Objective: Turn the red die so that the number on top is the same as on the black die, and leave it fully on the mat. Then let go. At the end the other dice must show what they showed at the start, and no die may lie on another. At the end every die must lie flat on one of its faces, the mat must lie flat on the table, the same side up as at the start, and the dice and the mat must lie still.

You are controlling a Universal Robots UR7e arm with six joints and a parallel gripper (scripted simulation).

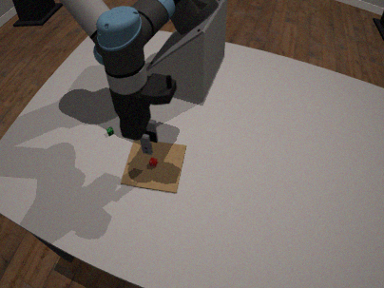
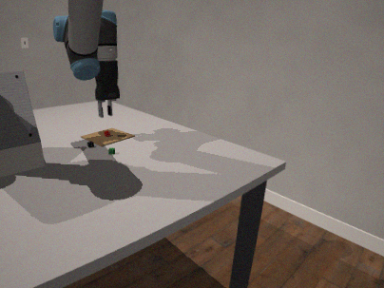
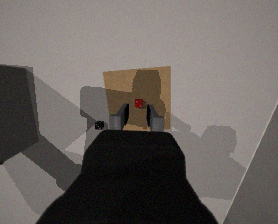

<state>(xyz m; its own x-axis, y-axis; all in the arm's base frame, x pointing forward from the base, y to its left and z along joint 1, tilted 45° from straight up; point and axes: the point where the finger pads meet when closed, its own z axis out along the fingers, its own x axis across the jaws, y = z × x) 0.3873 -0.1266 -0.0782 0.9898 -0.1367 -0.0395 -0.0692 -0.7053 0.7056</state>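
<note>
Now: the red die 8 cm below my hand. The rest, counted from my hand: green die 7 cm behind, 15 cm to the right, 9 cm below; black die 9 cm behind, 5 cm to the right, 9 cm below; tan mat 9 cm below.
</note>
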